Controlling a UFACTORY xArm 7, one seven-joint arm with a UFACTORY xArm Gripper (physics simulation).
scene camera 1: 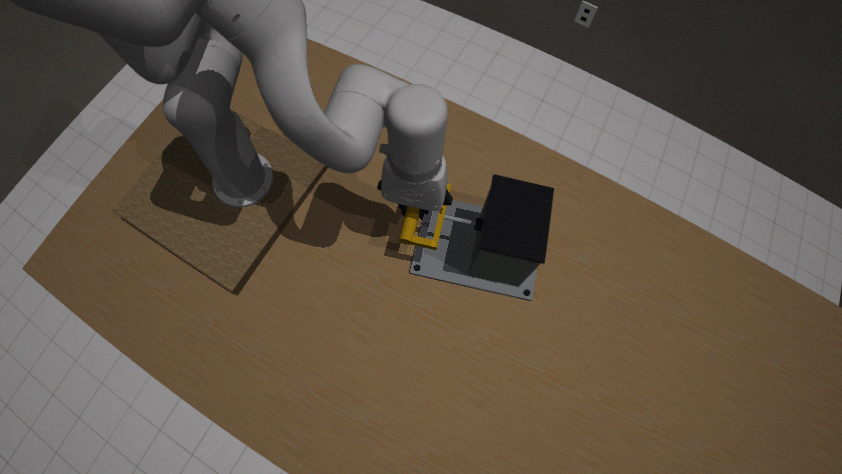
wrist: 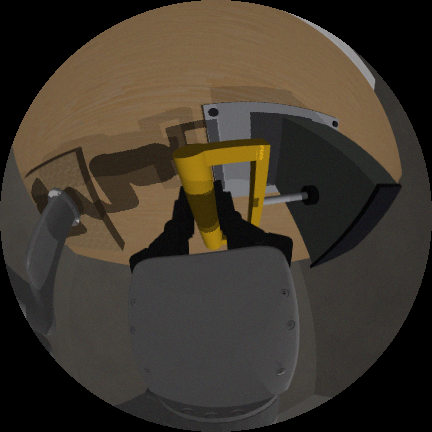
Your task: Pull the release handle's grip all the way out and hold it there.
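The release handle is a yellow frame with a thick round grip bar [scene camera 1: 408, 226] [wrist: 197, 172] on the side away from the dark box. A thin light rod [scene camera 1: 457, 219] [wrist: 284, 199] runs from the frame's rear bar into a black collar on the box, and a length of the rod shows between them. My gripper [wrist: 202, 193] is shut on the grip bar, with one black finger on each side of it in the wrist view. In the scene view the fingers are mostly hidden under the gripper's body.
The dark box [scene camera 1: 515, 217] [wrist: 330, 185] stands on a grey base plate [scene camera 1: 471, 287] [wrist: 232, 117] on the wooden table [scene camera 1: 377, 365]. The arm's foot stands on a brown board [scene camera 1: 218, 259] at the left. A black collar [scene camera 1: 479, 224] [wrist: 310, 195] sits on the box's side.
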